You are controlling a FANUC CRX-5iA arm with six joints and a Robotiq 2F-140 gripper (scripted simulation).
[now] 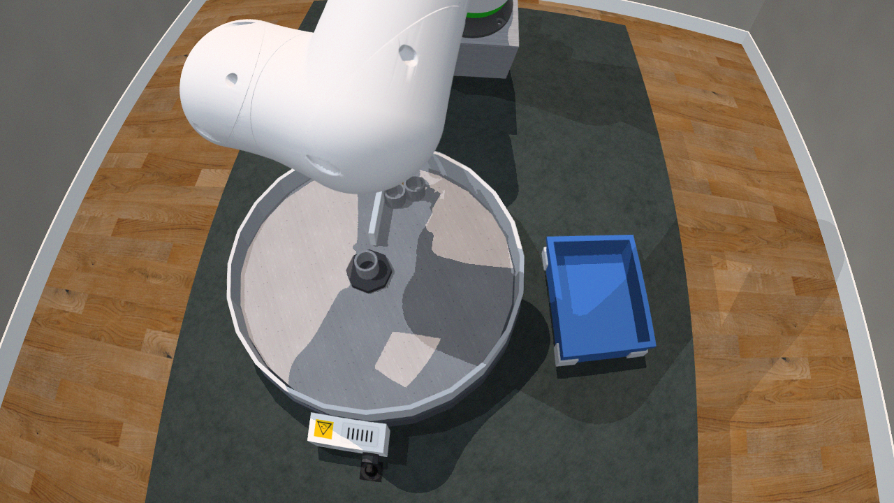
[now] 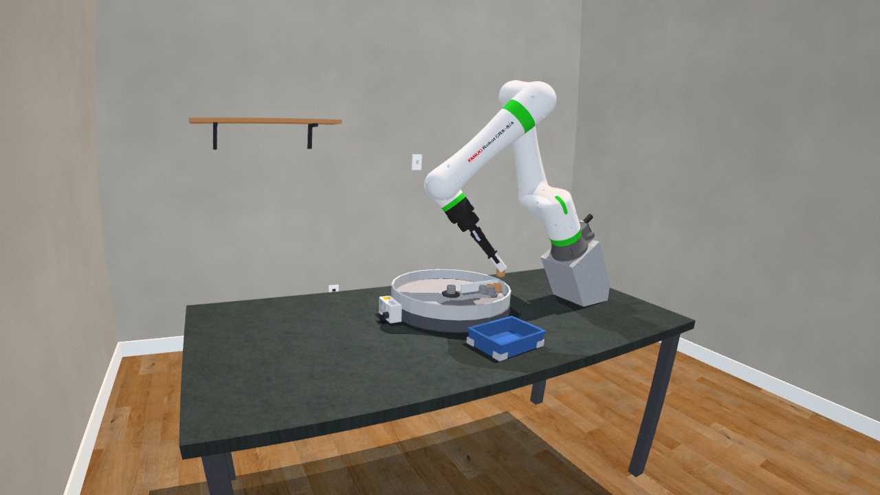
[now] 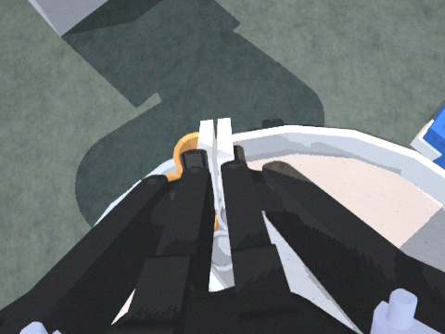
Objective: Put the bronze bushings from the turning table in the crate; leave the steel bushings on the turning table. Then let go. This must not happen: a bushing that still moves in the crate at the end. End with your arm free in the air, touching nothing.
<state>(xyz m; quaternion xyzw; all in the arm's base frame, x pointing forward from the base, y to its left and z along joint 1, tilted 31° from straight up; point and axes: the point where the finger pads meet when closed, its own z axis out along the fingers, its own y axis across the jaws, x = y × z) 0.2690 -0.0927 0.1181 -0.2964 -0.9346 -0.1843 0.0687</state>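
The blue crate lies 26 cm to the left of my hand, 20 cm ahead of it and 15 cm below it. Also, from my hand: turning table (15 cm ahead, 12 cm below, 8 cm to the right).
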